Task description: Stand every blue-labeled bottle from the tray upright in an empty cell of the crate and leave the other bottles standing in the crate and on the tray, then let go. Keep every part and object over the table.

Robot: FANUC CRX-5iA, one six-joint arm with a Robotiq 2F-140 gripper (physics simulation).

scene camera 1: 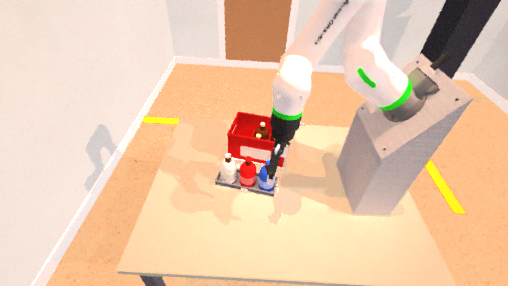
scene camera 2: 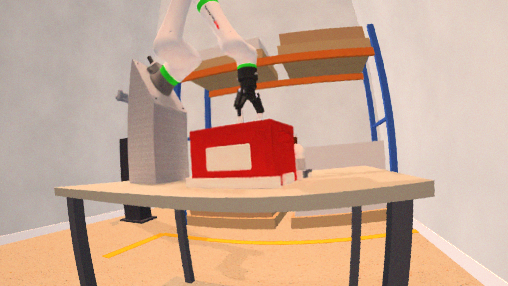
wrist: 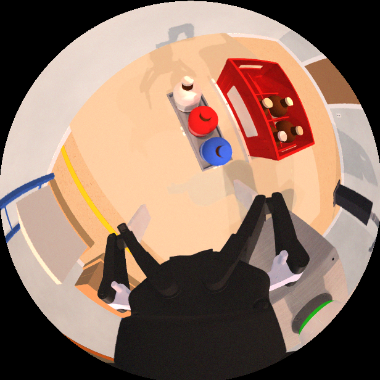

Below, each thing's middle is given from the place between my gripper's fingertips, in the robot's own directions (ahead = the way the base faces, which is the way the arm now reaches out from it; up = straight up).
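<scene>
The blue-labeled bottle (wrist: 217, 151) is 100 mm to the right of my hand and 10 mm ahead of it, and 150 mm below it. I also see the red bottle (wrist: 202, 119), which is 130 mm to the right of my hand, 100 mm ahead of it and 150 mm below it. As for the white bottle (wrist: 186, 93), it is 180 mm ahead of my hand, 150 mm to the right of it and 150 mm below it.
</scene>
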